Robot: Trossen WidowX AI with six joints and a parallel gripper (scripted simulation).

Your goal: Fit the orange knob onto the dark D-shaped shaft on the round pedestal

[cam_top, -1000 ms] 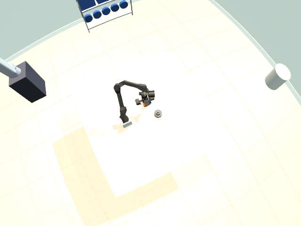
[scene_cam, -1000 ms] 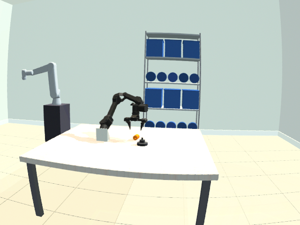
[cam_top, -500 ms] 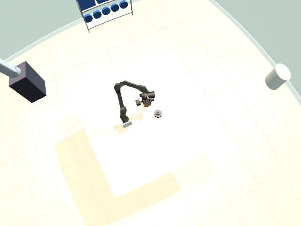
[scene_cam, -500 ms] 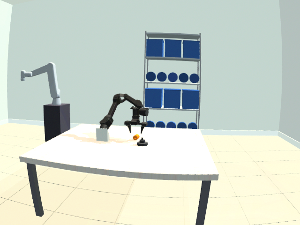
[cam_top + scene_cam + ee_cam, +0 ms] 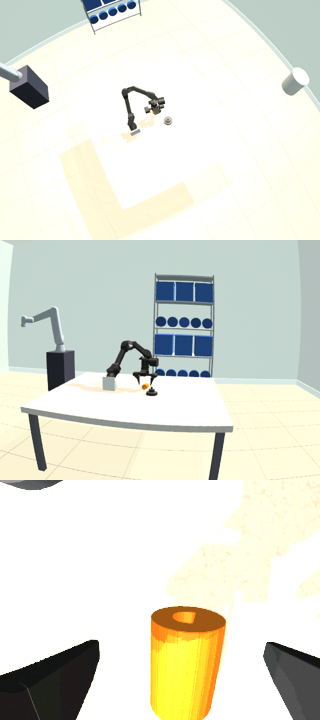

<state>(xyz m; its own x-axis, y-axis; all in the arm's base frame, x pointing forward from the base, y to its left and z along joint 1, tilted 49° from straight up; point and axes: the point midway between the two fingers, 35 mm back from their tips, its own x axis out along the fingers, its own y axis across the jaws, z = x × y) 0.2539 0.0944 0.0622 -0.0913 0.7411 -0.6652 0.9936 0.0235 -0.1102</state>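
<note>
Right now the orange knob is 2 cm to the left of my gripper tip and 1 cm below it. Also, from my gripper tip: pedestal 8 cm ahead, 14 cm to the right.
</note>
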